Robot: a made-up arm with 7 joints.
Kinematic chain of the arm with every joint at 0, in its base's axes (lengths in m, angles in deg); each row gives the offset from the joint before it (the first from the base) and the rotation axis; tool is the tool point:
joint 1: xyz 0 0.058 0 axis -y
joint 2: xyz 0 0.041 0 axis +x
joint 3: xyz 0 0 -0.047 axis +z
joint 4: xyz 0 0 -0.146 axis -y
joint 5: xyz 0 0 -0.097 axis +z
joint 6: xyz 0 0 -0.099 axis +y
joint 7: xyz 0 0 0 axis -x
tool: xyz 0 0 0
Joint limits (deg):
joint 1: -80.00..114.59
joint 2: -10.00..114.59
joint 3: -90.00..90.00
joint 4: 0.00..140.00
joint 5: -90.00..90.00
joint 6: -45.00..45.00
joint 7: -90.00..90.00
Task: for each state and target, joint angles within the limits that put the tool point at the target. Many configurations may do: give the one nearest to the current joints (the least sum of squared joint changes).
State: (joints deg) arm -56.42 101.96 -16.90 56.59 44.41 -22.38 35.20
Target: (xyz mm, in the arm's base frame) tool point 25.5 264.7 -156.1
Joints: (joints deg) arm -60.87 112.31 -37.11 107.85 44.41 -22.38 35.20
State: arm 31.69 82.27 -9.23 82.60 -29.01 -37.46 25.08
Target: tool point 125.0 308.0 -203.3
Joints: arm -7.83 70.97 -35.01 70.73 -29.01 -37.46 25.08
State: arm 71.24 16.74 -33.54 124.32 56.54 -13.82 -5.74
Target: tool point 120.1 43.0 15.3
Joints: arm 49.58 29.69 -44.84 139.90 56.54 -13.82 -5.74
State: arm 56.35 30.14 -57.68 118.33 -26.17 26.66 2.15
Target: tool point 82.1 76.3 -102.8
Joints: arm 29.81 61.01 -80.83 139.87 -26.17 26.66 2.15
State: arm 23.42 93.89 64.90 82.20 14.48 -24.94 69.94
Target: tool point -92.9 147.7 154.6
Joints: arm 39.90 102.95 80.27 122.60 14.48 -24.94 69.94
